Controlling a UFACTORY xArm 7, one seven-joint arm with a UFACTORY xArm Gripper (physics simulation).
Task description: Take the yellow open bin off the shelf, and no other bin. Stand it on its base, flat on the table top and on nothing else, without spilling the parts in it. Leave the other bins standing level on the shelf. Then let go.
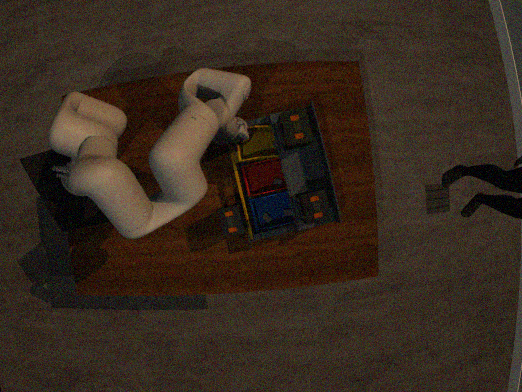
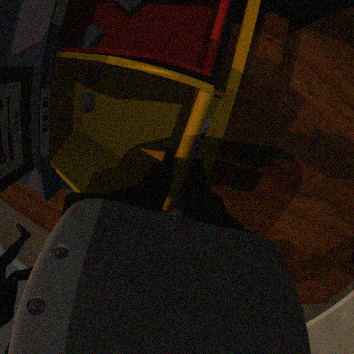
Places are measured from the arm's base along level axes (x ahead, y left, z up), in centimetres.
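Pixels of known places: gripper, fingertip midpoint: (image 1: 237, 141) (image 2: 177, 169).
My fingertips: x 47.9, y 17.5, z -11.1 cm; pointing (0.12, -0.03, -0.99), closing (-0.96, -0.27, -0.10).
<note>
Ahead of a thing's pixels: the offset from my fingertips to its top centre. "*": to the spot under its first point. Level surfaces: height alone.
The yellow open bin @[dz +3.7, dx +7.9, dy +0.3 cm] (image 1: 258, 142) (image 2: 127, 120) is at the upper end of the bin row on the shelf unit. Its front wall stands close to the shelf's yellow front lip @[* dz -2.3, dx +3.5, dy -16.0 cm] (image 1: 242, 192) (image 2: 245, 50). A small round grey part @[dz -5.9, dx +12.7, dy +1.9 cm] (image 2: 87, 101) shows inside it; the dark finger shadow hides some of its floor. My gripper (image 1: 242, 140) (image 2: 177, 169) is shut on the bin's front wall near its outer end, with the fingertips mostly dark and hidden by the gripper body. I cannot tell whether the bin's base touches the shelf.
The red bin @[dz -0.7, dx +11.7, dy -9.7 cm] (image 1: 263, 176) (image 2: 150, 32) is right beside the yellow one, with the blue bin @[dz -0.7, dx +15.5, dy -20.2 cm] (image 1: 270, 209) beyond it. Dark boxes with orange marks stand behind the bins @[dz +11.1, dx +17.3, dy +4.4 cm] (image 1: 297, 135) and by the lip's lower end @[* dz +4.4, dx +1.2, dy -25.0 cm] (image 1: 230, 221). The wooden table @[dz -8.8 cm] (image 1: 320, 255) (image 2: 320, 225) extends around the shelf.
</note>
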